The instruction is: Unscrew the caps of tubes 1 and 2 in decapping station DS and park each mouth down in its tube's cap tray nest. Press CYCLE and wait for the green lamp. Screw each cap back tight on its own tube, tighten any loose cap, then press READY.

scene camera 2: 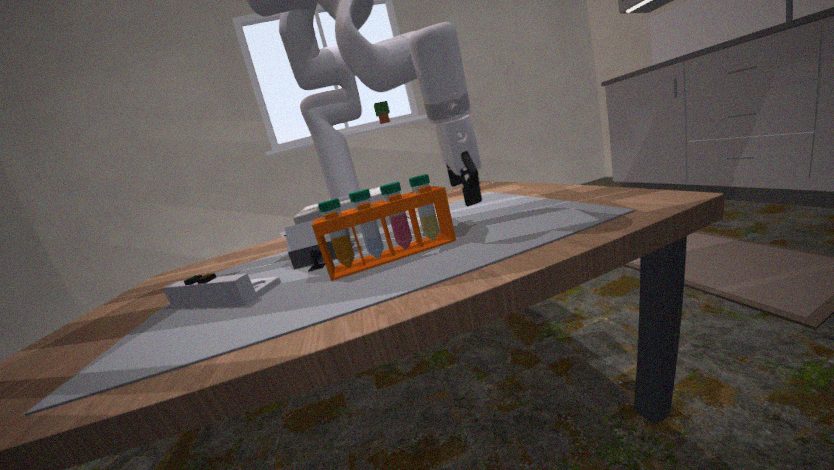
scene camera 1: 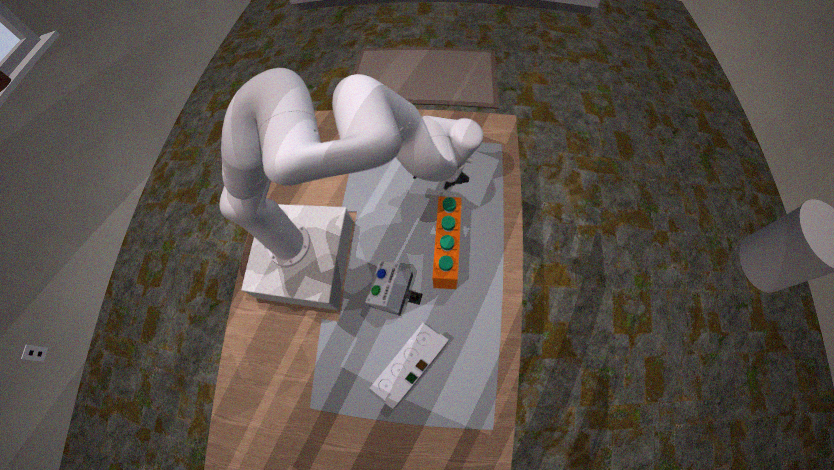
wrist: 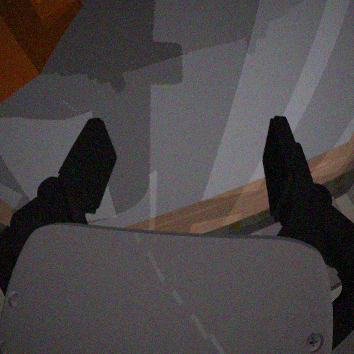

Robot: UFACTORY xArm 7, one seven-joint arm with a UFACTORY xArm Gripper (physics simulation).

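Where they show: gripper, fingertip midpoint: [scene camera 2: 465,193] [wrist: 185,135]; arm's base, origin of the base link: [scene camera 2: 346,198] [scene camera 1: 289,244].
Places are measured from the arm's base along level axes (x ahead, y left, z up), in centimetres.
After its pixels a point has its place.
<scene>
An orange rack [scene camera 1: 445,282] @(y -0.8, x 42.7, z -2.6 cm) [scene camera 2: 447,217] @(y 20.7, x 42.4, z -4.3 cm) [wrist: 17,60] holds a row of several upright tubes with green caps; the end caps are one cap [scene camera 1: 449,204] @(y 17.4, x 40.2, z 3.4 cm) [scene camera 2: 419,180] @(y 17.6, x 41.8, z 2.9 cm) and another cap [scene camera 1: 445,263] @(y 2.0, x 42.1, z 3.5 cm) [scene camera 2: 329,204] @(y 2.7, x 43.8, z 3.0 cm). All caps sit on their tubes. My gripper [scene camera 1: 431,182] @(y 27.4, x 33.1, z -2.6 cm) [scene camera 2: 464,193] @(y 27.4, x 33.1, z -2.6 cm) [wrist: 185,135] @(y 27.4, x 33.1, z -2.6 cm) is wide open and empty, beyond the rack's far end and above the mat. A grey box [scene camera 1: 392,296] @(y -7.2, x 30.9, z -1.3 cm) [scene camera 2: 301,238] @(y -7.0, x 31.9, z -3.0 cm) carries a blue button [scene camera 1: 381,273] @(y -2.0, x 26.7, z -1.5 cm) and a green button [scene camera 1: 375,290] @(y -6.5, x 26.3, z -1.6 cm). A white block [scene camera 1: 434,350] @(y -17.9, x 43.4, z -4.2 cm) [scene camera 2: 210,293] @(y -21.4, x 43.1, z -6.0 cm) has ring marks and two dark squares. Labels are unreadable.
A grey mat [scene camera 1: 466,397] @(y -28.1, x 53.7, z -8.7 cm) [scene camera 2: 192,344] @(y -18.0, x 55.1, z -8.7 cm) lies on the wooden table [scene camera 1: 262,408] @(y -45.8, x 1.4, z -8.9 cm) [scene camera 2: 262,373] @(y -4.9, x 64.1, z -9.4 cm). A black fixture [scene camera 1: 414,297] @(y -5.2, x 35.5, z -6.7 cm) [scene camera 2: 316,261] @(y -4.5, x 35.8, z -7.5 cm) juts from the grey box toward the rack. The arm's white base block [scene camera 1: 262,280] @(y -11.5, x -4.5, z 0.0 cm) stands left of the mat in the first scene view.
</scene>
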